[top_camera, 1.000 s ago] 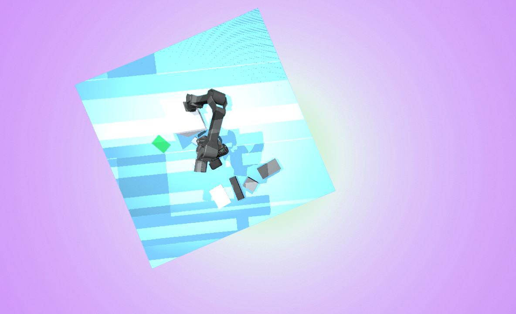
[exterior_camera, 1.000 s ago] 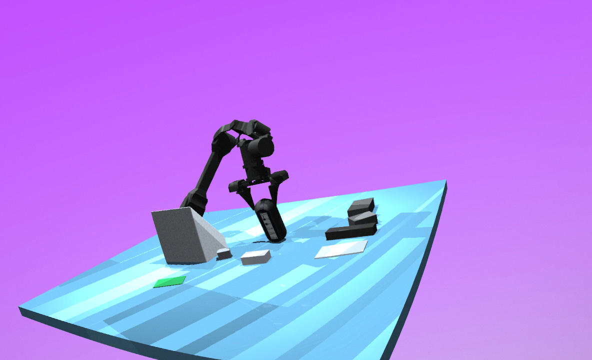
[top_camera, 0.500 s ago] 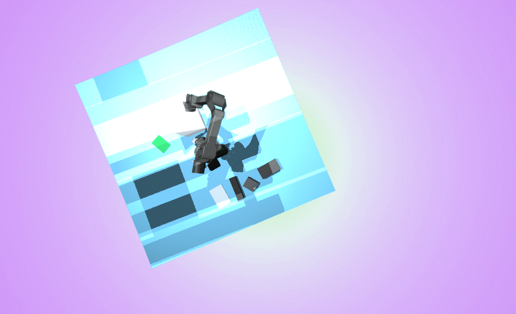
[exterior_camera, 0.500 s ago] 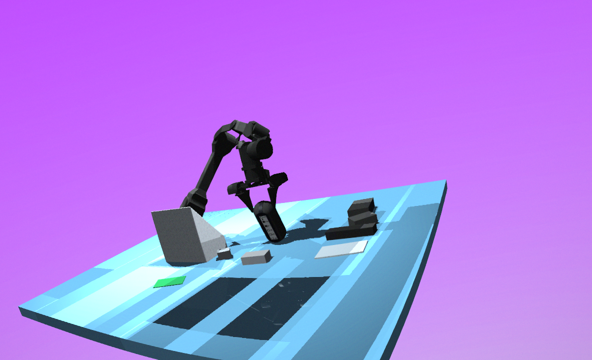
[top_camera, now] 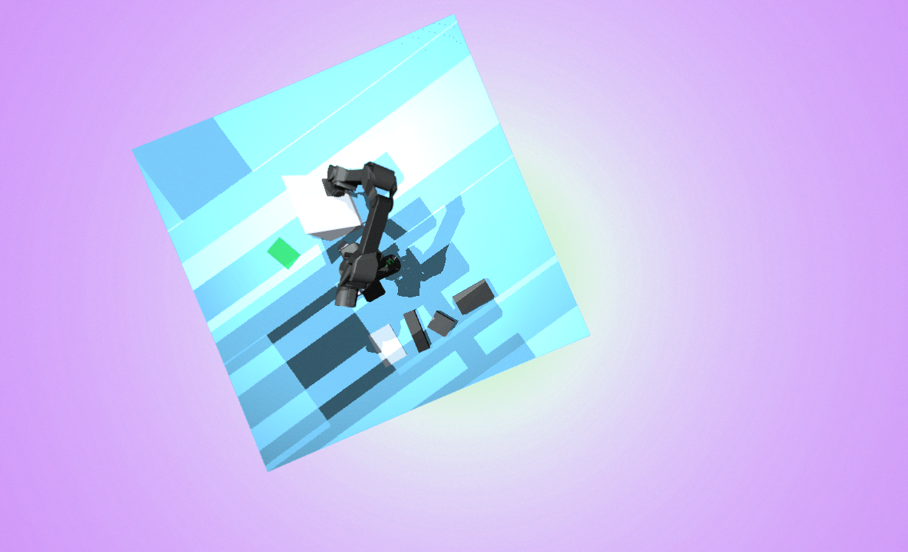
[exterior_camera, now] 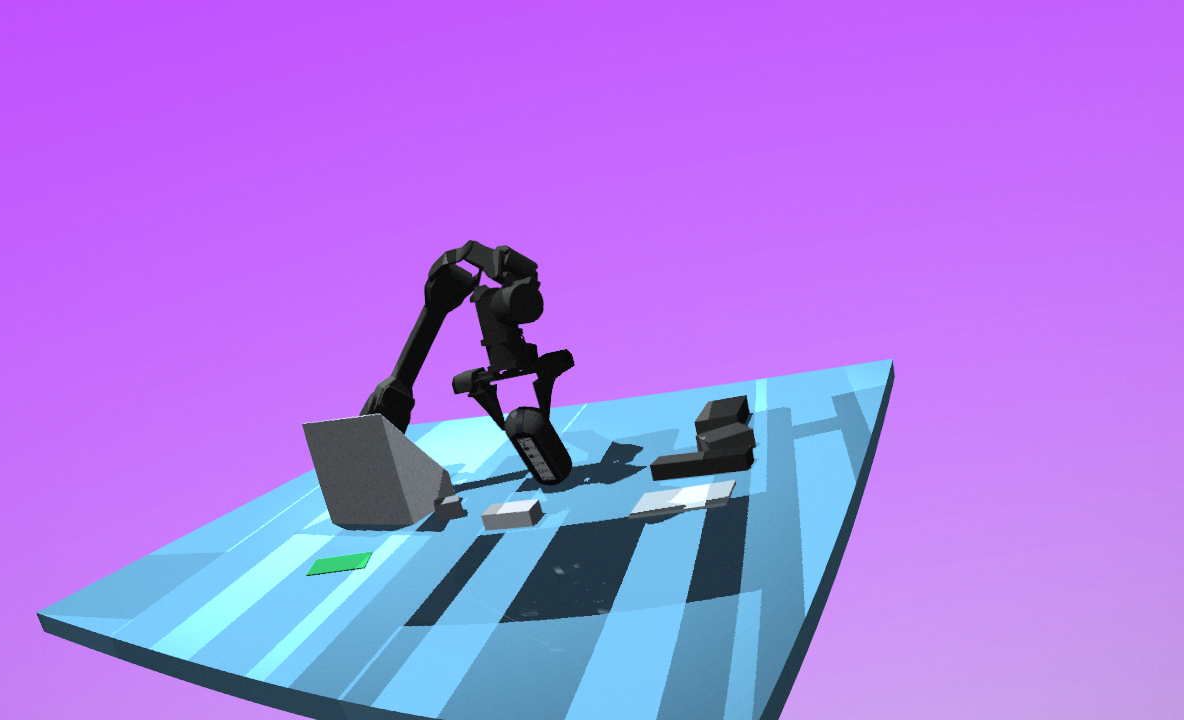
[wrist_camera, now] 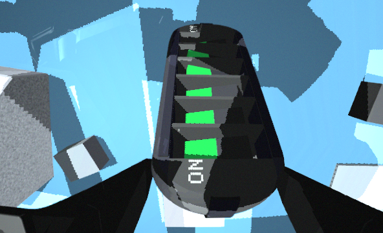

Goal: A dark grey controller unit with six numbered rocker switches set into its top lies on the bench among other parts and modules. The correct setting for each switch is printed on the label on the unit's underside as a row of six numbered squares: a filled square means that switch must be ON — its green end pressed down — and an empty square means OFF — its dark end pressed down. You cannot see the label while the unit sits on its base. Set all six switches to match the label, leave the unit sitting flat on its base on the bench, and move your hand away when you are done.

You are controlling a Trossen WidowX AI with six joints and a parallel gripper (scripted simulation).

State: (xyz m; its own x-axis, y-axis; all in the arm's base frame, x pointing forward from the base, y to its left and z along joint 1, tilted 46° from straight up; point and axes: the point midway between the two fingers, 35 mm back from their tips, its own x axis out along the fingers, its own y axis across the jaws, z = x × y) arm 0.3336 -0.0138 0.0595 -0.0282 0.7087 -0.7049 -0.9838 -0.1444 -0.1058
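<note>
My gripper tip is now 2 cm short of the light grey block, 12 cm to the left of it and 10 cm above it. From my gripper tip the other things lie so: white-grey cube (13 cm behind, 8 cm to the right, 10 cm below); then dark bar (25 cm ahead, 7 cm to the left, 10 cm below); then white plate (26 cm ahead, 6 cm to the right, 11 cm below).
</note>
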